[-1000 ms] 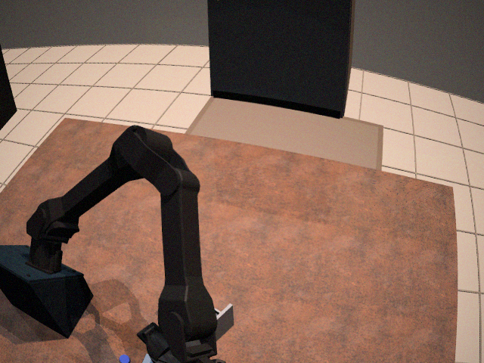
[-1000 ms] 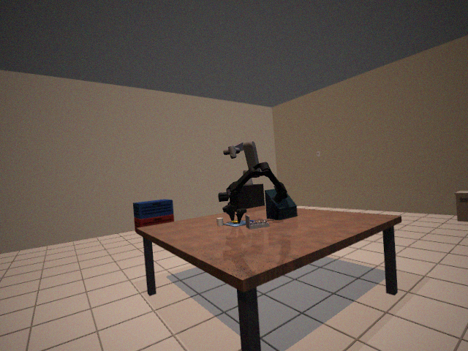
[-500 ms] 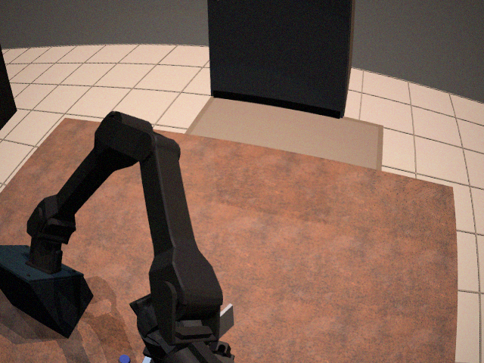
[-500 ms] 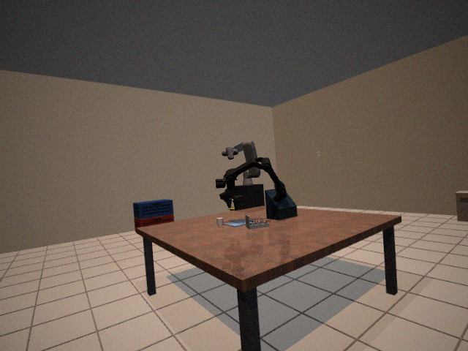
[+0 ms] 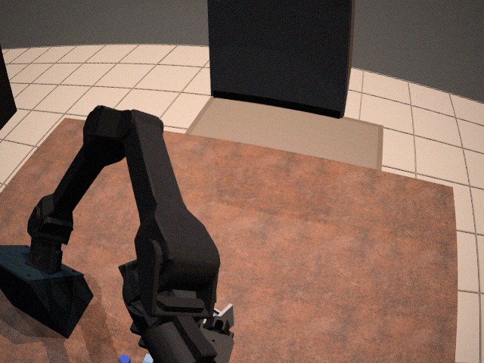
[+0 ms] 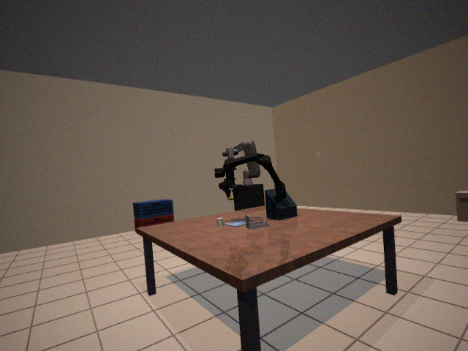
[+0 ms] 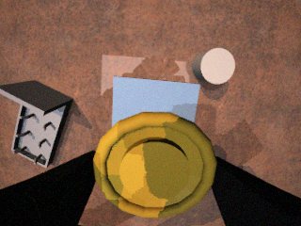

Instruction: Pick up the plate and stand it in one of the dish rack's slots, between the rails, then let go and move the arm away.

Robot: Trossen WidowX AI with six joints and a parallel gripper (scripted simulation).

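Now: gripper tip 190 mm to the right of the grey dish rack, 150 mm above it and 30 mm past it. The rest, counted from my gripper tip: yellow plate: 10 mm above.
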